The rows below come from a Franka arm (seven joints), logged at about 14 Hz.
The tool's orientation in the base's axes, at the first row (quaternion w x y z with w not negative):
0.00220, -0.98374, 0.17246, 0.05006
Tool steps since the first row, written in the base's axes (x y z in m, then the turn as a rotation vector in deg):
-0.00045, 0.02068, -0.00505, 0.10, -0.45, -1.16
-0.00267, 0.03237, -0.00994, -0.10, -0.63, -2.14
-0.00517, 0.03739, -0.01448, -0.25, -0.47, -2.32
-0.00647, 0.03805, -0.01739, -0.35, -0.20, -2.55
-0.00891, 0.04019, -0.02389, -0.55, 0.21, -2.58
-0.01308, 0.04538, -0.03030, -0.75, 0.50, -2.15
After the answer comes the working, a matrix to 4 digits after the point.
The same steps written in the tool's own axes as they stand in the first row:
-0.00693, -0.01936, 0.00552, 0.36, 0.37, 1.13
-0.01249, -0.02967, 0.01085, 0.33, 0.60, 2.13
-0.01608, -0.03360, 0.01572, 0.16, 0.50, 2.32
-0.01723, -0.03381, 0.01876, -0.01, 0.27, 2.57
-0.01959, -0.03508, 0.02551, -0.33, -0.04, 2.63
-0.02462, -0.03863, 0.03241, -0.66, -0.24, 2.22

The tool's axes in the first row as the columns of a matrix, in the base's axes (rounded; the answer above uses it unrounded):
0.9355, -0.3395, -0.0977
-0.3391, -0.9405, 0.0216
-0.0993, 0.0129, -0.9950

